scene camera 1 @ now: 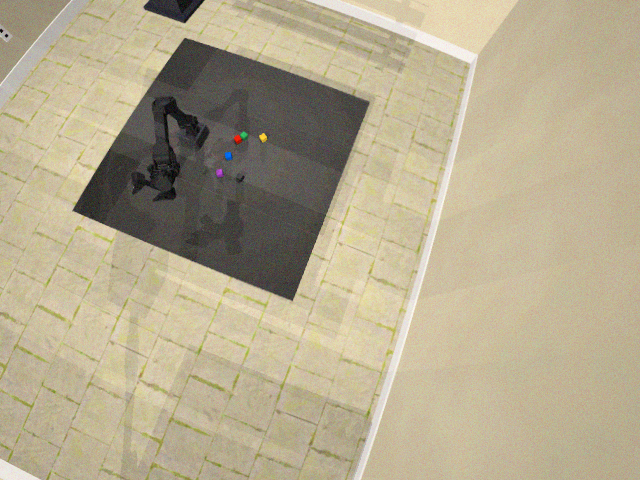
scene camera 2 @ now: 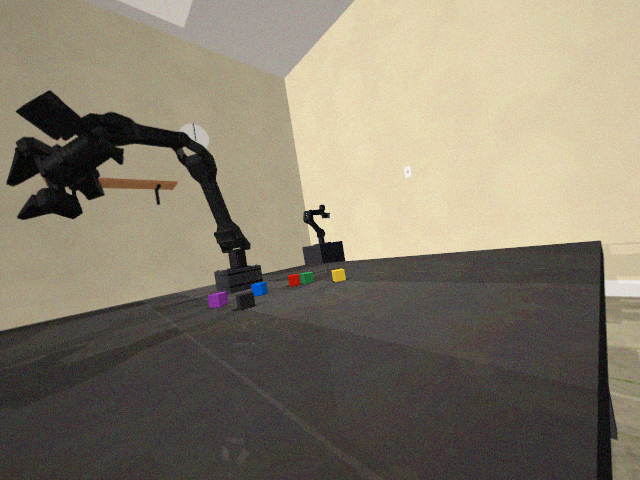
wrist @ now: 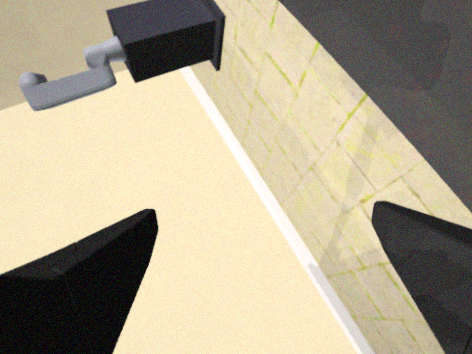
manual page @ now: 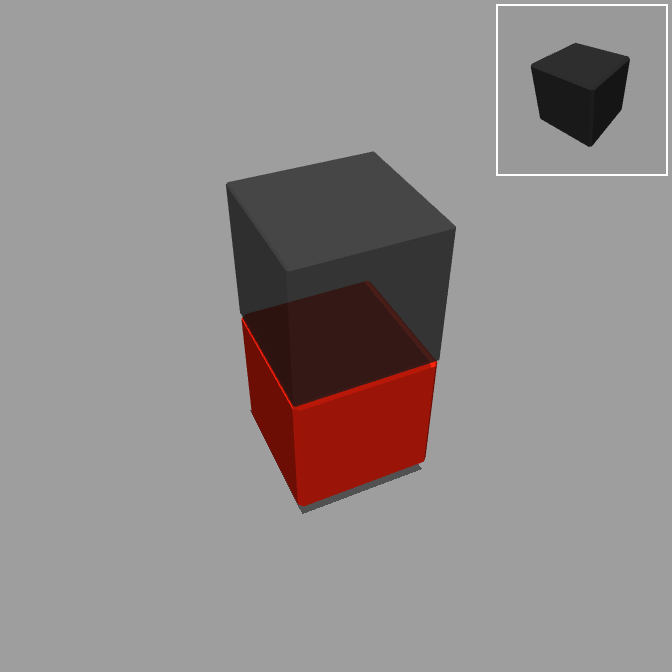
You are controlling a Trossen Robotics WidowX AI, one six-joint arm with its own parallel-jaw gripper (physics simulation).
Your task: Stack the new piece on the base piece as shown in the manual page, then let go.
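Places are measured from the arm's base along level axes (x ahead, y left, z up), in metres.
Pixels of known places: gripper, fingertip midpoint: (scene camera 1: 142, 197) (scene camera 2: 14, 201) (wrist: 263, 215); arm's base at its link origin: (scene camera 1: 193, 130) (scene camera 2: 239, 268).
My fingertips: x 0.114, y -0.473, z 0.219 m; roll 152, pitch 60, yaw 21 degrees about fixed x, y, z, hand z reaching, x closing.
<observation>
For each thing: its top centre in the pictures, then the offset to it from my fingertips. Level surfaces: height alone.
- purple cube at its top centre: (scene camera 2: 217, 293) (scene camera 1: 219, 172) 0.325 m left, 0.117 m ahead, 0.262 m down
- black cube at its top centre: (scene camera 2: 244, 293) (scene camera 1: 239, 175) 0.350 m left, 0.228 m ahead, 0.262 m down
- blue cube at its top centre: (scene camera 2: 258, 283) (scene camera 1: 228, 154) 0.438 m left, 0.111 m ahead, 0.262 m down
- yellow cube at its top centre: (scene camera 2: 337, 269) (scene camera 1: 263, 136) 0.624 m left, 0.234 m ahead, 0.262 m down
- red cube at its top centre: (scene camera 2: 293, 275) (scene camera 1: 237, 138) 0.553 m left, 0.108 m ahead, 0.262 m down
- green cube at its top centre: (scene camera 2: 306, 272) (scene camera 1: 243, 134) 0.588 m left, 0.129 m ahead, 0.262 m down
- dark square table top at its surface level: 0.293 m down
Small cubes lie apart on the dark table: a purple cube (scene camera 1: 219, 173) (scene camera 2: 217, 299), a black cube (scene camera 1: 240, 177) (scene camera 2: 245, 300), a blue cube (scene camera 1: 228, 155) (scene camera 2: 259, 288) and a yellow cube (scene camera 1: 263, 137) (scene camera 2: 338, 274). A red cube (scene camera 1: 237, 138) (scene camera 2: 293, 280) and a green cube (scene camera 1: 244, 135) (scene camera 2: 307, 277) lie close beside each other. None is stacked. Which are the new and base pieces I cannot tell. My gripper (scene camera 1: 144, 195) (scene camera 2: 14, 200) (wrist: 263, 215) is open and empty, raised high and off to the side of the cubes. No cube shows in the wrist view.
The dark square table top (scene camera 1: 289, 206) (scene camera 2: 413, 413) bears the cubes and my arm's base (scene camera 2: 238, 279). A second small arm (scene camera 2: 312, 215) stands on a dark block (scene camera 2: 324, 252) beyond the table. A dark box with a grey handle (wrist: 170, 42) shows in the wrist view.
</observation>
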